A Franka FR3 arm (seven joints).
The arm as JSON. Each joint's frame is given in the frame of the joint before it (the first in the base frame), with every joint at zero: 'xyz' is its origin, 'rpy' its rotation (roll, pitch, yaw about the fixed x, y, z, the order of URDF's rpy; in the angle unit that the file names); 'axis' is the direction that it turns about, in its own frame. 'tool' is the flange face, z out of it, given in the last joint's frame.
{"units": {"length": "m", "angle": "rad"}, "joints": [
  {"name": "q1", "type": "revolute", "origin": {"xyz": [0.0, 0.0, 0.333], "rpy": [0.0, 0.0, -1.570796]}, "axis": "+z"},
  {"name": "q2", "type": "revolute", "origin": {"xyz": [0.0, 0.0, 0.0], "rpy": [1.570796, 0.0, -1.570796]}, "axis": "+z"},
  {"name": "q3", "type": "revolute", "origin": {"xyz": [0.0, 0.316, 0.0], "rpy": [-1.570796, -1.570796, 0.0]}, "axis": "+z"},
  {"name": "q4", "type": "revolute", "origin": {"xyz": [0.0, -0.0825, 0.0], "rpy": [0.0, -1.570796, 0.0]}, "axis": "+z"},
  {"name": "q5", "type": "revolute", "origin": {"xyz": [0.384, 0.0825, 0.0], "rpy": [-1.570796, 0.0, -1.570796]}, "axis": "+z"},
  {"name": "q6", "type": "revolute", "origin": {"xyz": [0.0, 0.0, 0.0], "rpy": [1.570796, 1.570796, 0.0]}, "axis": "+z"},
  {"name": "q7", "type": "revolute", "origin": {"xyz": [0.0, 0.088, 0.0], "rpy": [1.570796, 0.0, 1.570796]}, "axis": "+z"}
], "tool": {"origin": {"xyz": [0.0, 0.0, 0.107], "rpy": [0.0, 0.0, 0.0]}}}
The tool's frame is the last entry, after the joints.
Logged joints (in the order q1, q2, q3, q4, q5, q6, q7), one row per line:
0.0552, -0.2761, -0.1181, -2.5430, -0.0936, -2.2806, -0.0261
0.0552, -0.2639, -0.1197, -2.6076, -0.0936, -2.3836, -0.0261
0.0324, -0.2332, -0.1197, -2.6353, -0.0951, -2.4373, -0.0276
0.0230, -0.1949, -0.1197, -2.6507, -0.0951, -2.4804, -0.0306
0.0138, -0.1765, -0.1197, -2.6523, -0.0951, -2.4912, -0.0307
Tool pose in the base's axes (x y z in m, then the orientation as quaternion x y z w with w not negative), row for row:
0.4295, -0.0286, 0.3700, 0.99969, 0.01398, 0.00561, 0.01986
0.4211, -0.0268, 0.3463, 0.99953, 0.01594, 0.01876, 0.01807
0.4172, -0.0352, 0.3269, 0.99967, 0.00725, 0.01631, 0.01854
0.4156, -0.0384, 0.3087, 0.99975, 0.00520, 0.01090, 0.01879
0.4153, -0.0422, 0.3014, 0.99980, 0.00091, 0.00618, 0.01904
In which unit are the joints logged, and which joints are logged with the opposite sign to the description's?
The joints are logged in radians. Opposite sign: q6.
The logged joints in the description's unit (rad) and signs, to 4 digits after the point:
0.0552, -0.2761, -0.1181, -2.5430, -0.0936, 2.2806, -0.0261
0.0552, -0.2639, -0.1197, -2.6076, -0.0936, 2.3836, -0.0261
0.0324, -0.2332, -0.1197, -2.6353, -0.0951, 2.4373, -0.0276
0.0230, -0.1949, -0.1197, -2.6507, -0.0951, 2.4804, -0.0306
0.0138, -0.1765, -0.1197, -2.6523, -0.0951, 2.4912, -0.0307

